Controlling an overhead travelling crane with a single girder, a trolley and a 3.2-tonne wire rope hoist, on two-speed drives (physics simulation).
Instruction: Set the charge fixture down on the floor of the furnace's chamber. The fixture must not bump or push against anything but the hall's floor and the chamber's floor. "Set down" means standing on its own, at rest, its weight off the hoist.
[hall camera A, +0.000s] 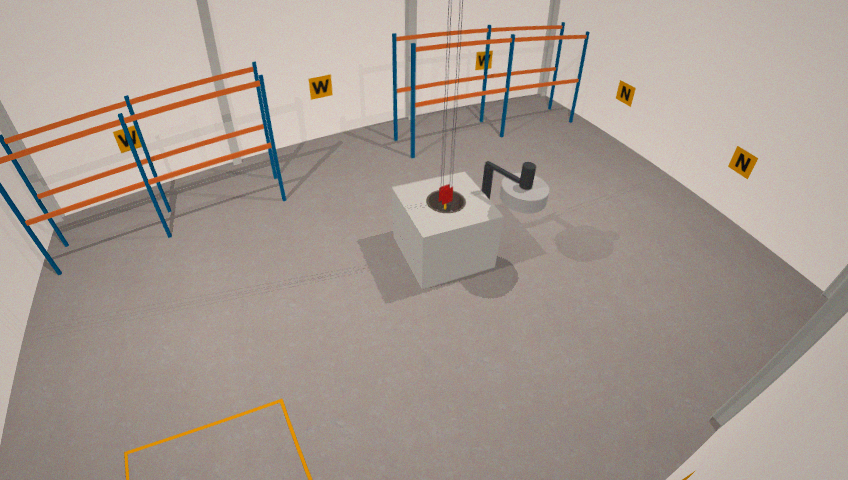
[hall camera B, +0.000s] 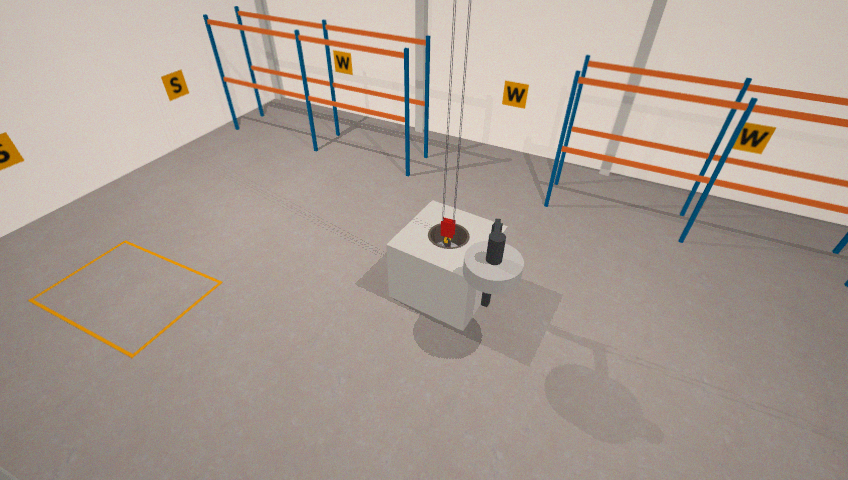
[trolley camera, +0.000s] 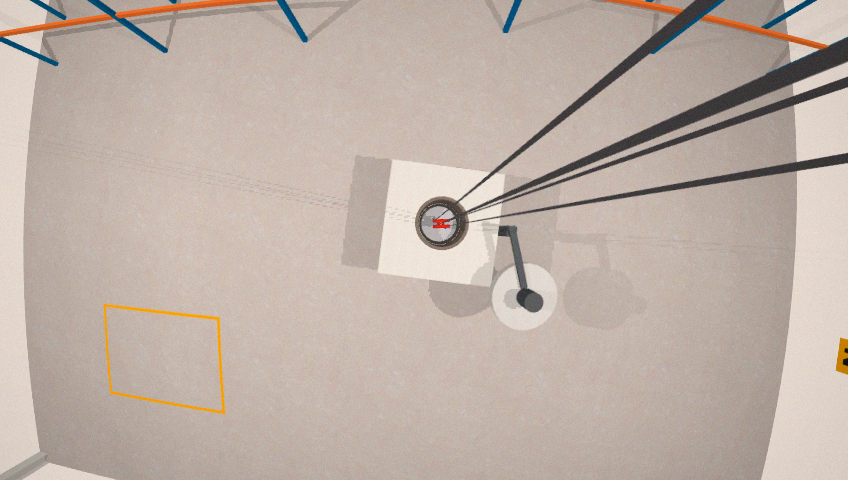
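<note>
The furnace (hall camera A: 455, 258) (hall camera B: 425, 291) (trolley camera: 407, 255) is a white block with a round opening in its top. The charge fixture (hall camera B: 440, 244) (trolley camera: 439, 236) shows as a grey disc inside the opening, below the rim; its lower part and the chamber floor are hidden. My gripper, the yellow hook (hall camera A: 445, 206) (hall camera B: 447, 240) under the red hook block (hall camera A: 445, 193) (hall camera B: 448, 227) (trolley camera: 440, 223), is down at the opening and engaged at the fixture's dark top lug. The ropes look straight. Whether the fixture touches the chamber floor or the walls cannot be seen.
The round grey lid (hall camera A: 523, 201) (hall camera B: 505, 274) (trolley camera: 510, 315) is swung aside beside the furnace on a black arm (hall camera A: 503, 171) (trolley camera: 518, 258). Blue and orange racks (hall camera A: 412, 107) (hall camera B: 407, 118) stand along the W wall. A yellow outline (hall camera A: 202, 427) (hall camera B: 81, 328) (trolley camera: 161, 311) marks the floor.
</note>
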